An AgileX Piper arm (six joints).
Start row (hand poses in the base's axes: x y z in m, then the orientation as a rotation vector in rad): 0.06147 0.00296 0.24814 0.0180 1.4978 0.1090
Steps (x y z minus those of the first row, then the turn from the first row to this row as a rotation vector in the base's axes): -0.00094 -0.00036 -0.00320 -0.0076 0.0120 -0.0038; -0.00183 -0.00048 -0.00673 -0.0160 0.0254 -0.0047; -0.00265 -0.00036 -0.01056 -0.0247 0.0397 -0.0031; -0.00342 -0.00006 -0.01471 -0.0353 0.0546 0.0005; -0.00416 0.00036 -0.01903 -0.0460 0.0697 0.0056; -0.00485 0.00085 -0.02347 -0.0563 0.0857 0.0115; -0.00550 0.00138 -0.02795 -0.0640 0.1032 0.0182; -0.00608 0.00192 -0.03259 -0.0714 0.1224 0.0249; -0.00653 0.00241 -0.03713 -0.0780 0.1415 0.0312; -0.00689 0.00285 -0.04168 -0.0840 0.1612 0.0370; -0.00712 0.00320 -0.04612 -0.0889 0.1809 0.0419; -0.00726 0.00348 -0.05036 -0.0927 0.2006 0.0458; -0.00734 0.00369 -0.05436 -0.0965 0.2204 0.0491; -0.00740 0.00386 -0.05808 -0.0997 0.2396 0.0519; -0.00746 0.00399 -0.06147 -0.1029 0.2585 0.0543; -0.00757 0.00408 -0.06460 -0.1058 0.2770 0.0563
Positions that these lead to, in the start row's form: 0.06053 0.00260 0.24494 0.0154 1.5101 0.1003; 0.05964 0.00248 0.24141 0.0101 1.5239 0.0933; 0.05882 0.00260 0.23758 0.0026 1.5386 0.0881; 0.05805 0.00290 0.23343 -0.0079 1.5540 0.0830; 0.05731 0.00332 0.22911 -0.0196 1.5697 0.0791; 0.05662 0.00381 0.22467 -0.0316 1.5862 0.0761; 0.05597 0.00434 0.22019 -0.0421 1.6041 0.0757; 0.05539 0.00488 0.21555 -0.0523 1.6237 0.0755; 0.05494 0.00537 0.21101 -0.0616 1.6431 0.0756; 0.05458 0.00581 0.20646 -0.0700 1.6630 0.0757; 0.05435 0.00616 0.20202 -0.0769 1.6830 0.0759; 0.05421 0.00644 0.19778 -0.0822 1.7028 0.0761; 0.05413 0.00665 0.19378 -0.0870 1.7227 0.0759; 0.05407 0.00682 0.19006 -0.0910 1.7421 0.0757; 0.05401 0.00695 0.18667 -0.0947 1.7611 0.0751; 0.05390 0.00704 0.18354 -0.0979 1.7797 0.0744
